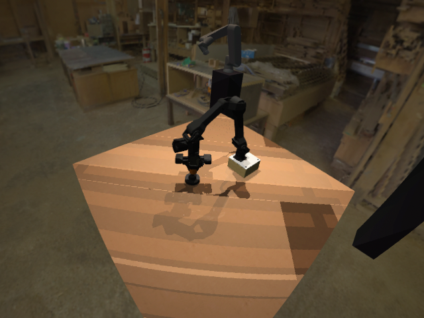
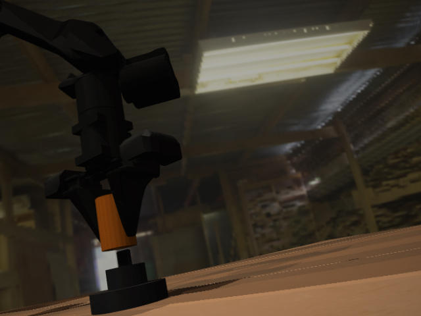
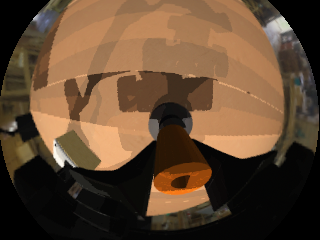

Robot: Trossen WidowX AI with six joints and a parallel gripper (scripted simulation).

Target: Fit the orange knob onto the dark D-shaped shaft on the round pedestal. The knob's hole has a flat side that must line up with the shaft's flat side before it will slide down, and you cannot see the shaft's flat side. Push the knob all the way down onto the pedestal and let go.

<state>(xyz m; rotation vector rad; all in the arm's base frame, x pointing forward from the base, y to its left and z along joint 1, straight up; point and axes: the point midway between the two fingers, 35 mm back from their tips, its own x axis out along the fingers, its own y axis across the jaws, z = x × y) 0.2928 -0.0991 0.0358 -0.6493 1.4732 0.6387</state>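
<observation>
Right now my gripper tip is 4 cm above the pedestal. From my gripper tip the other things lie so: orange knob 2 cm above.
</observation>
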